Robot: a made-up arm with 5 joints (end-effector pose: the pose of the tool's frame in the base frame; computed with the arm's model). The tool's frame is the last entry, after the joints. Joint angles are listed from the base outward.
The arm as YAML. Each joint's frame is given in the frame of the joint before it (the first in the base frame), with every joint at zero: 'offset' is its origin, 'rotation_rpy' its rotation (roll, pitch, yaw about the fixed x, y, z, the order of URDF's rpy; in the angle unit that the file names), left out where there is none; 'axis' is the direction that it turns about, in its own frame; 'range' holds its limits. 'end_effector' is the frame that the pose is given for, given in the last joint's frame.
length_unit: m
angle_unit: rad
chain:
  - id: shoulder
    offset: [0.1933, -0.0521, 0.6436]
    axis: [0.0, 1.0, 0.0]
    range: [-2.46, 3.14]
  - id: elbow
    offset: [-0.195, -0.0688, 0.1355]
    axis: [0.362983, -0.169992, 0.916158]
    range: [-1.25, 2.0]
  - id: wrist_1
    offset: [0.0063, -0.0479, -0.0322]
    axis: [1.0, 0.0, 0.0]
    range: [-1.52, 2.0]
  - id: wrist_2
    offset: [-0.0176, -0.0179, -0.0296]
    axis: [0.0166, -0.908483, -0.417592]
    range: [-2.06, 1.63]
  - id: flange
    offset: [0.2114, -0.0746, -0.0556]
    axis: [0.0, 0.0, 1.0]
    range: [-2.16, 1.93]
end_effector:
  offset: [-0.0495, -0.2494, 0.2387]
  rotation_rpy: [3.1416, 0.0, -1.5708]
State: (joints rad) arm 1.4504 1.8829 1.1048 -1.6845 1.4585
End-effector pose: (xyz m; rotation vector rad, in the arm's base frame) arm 0.2944 -0.0293 1.3402 0.5459 -1.7233 0.2300
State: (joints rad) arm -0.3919 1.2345 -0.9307 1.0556 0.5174
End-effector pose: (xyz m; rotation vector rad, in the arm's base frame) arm -0.1106 -0.4395 0.9947 -1.4505 -0.0116 -1.6415
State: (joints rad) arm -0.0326 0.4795 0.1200 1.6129 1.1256
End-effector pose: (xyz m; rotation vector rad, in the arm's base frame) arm -0.1083 -0.6276 0.8783 -1.6118 0.9589 -1.3744
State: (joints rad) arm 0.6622 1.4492 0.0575 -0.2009 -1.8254
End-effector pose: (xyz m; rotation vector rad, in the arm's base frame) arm 0.2239 -0.1859 0.9150 1.2767 -2.0736 -1.0248
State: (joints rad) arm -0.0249 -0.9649 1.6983 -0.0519 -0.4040
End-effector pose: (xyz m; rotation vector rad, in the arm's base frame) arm -0.1678 -0.3496 0.5030 -0.3224 1.8412 0.7717
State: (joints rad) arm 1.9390 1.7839 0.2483 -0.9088 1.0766
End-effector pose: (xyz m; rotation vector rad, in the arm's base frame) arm 0.4210 0.4081 0.7899 -0.5687 -1.0190 1.3401
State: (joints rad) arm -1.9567 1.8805 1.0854 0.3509 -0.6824
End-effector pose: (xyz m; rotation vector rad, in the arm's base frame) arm 0.2762 -0.0093 0.7236 -2.7702 0.1132 -0.5979
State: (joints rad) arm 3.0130 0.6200 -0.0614 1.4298 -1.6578
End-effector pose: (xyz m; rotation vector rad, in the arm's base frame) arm 0.5465 -0.2051 0.6233 -0.6356 -1.3831 0.2531
